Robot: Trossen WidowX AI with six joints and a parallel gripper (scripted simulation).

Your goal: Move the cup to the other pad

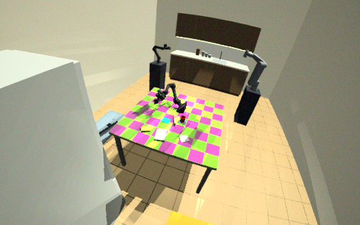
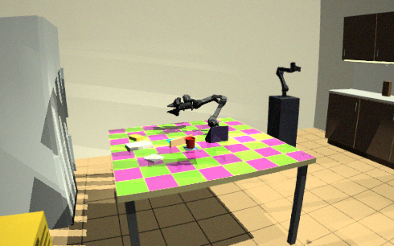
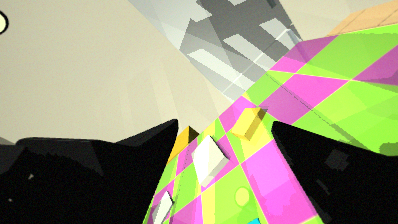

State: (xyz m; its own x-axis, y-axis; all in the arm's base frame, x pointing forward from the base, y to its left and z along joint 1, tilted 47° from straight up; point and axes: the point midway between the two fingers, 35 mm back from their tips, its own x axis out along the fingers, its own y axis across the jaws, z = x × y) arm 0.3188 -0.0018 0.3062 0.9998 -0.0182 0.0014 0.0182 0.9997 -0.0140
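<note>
The red cup lies 110 mm behind my gripper tip, 350 mm to the left of it and 190 mm below it. The rest, counted from my gripper tip: cyan pad 10 mm behind, 150 mm to the left, 240 mm below; then wooden block 60 mm behind, 250 mm to the left, 210 mm below; then yellow block 280 mm ahead, 20 mm to the left, 220 mm below.
</note>
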